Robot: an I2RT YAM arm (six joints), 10 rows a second.
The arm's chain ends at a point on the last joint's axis. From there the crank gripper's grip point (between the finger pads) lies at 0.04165 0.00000 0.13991 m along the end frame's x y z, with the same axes.
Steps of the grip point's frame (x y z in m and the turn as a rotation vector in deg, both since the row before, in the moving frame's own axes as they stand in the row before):
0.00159, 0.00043, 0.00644, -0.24, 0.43, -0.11
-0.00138, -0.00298, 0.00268, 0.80, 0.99, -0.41
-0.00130, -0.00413, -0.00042, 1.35, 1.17, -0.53
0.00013, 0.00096, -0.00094, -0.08, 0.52, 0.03
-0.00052, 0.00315, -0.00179, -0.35, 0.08, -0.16
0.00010, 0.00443, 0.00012, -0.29, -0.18, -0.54
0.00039, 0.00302, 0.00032, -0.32, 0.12, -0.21
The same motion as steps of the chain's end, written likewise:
0.00054, -0.00007, 0.00676, -0.24, 0.43, -0.11
-0.00378, -0.00073, 0.00344, 0.80, 0.99, -0.41
-0.00413, -0.00045, 0.00050, 1.35, 1.17, -0.53
-0.00114, 0.00074, -0.00056, -0.08, 0.52, 0.03
-0.00072, 0.00241, -0.00173, -0.35, 0.08, -0.16
0.00054, 0.00411, -0.00001, -0.29, -0.18, -0.54
0.00010, 0.00239, 0.00041, -0.32, 0.12, -0.21

